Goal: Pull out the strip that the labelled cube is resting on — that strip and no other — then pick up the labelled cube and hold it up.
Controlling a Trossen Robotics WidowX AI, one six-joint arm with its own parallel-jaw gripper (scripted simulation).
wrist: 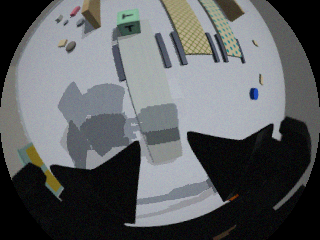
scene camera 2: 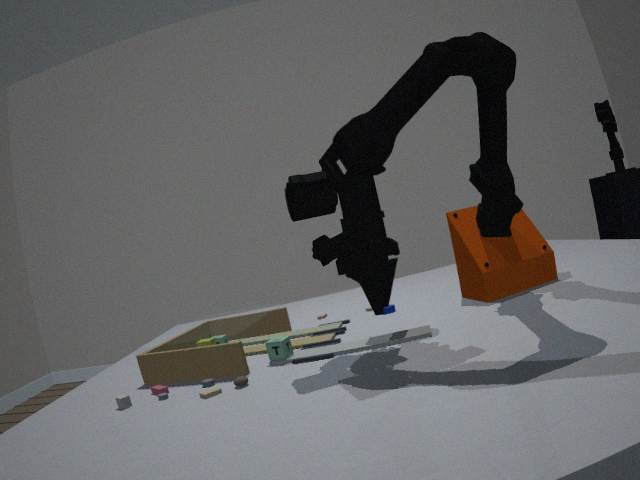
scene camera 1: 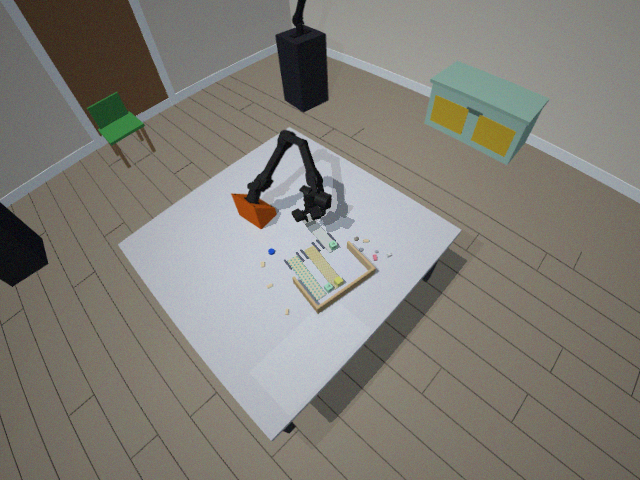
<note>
I see my gripper and a plain pale strip.
My gripper shows as well in the wrist view.
</note>
